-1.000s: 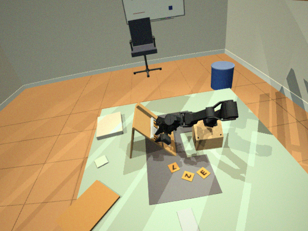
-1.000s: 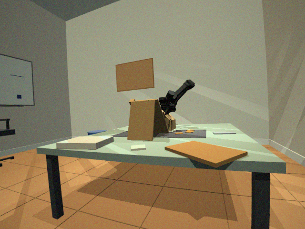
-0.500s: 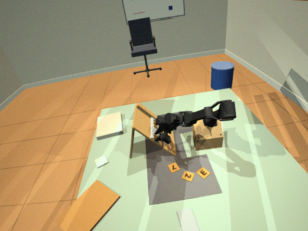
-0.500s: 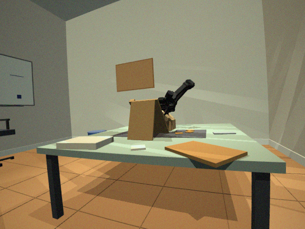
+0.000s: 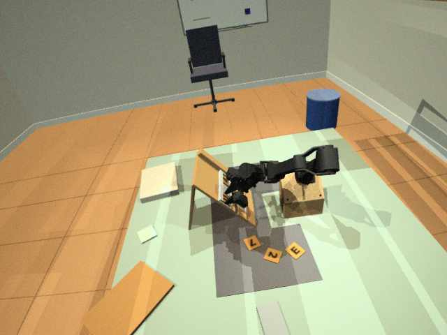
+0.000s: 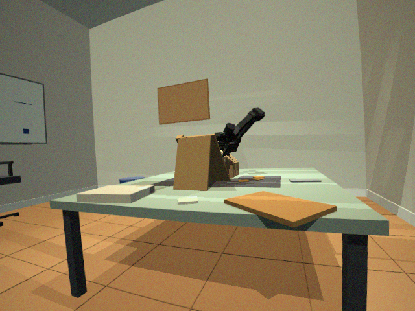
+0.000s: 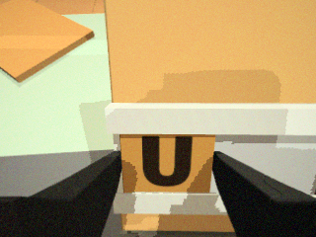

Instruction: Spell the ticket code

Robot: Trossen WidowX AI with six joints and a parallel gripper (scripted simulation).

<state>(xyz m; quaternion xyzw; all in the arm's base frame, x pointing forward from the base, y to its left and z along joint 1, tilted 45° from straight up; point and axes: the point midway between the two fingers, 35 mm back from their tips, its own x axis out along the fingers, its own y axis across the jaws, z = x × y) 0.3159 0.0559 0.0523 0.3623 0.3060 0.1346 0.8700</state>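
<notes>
The white ticket lies 9 cm below my gripper tip, 6 cm behind it and 5 cm to the right of it. Also, from my gripper tip: orange panel (38 cm ahead, 35 cm to the left, 15 cm below); grey mat (16 cm below, 14 cm behind, 6 cm to the right); grey slab (45 cm to the left, 15 cm below, 13 cm behind).
</notes>
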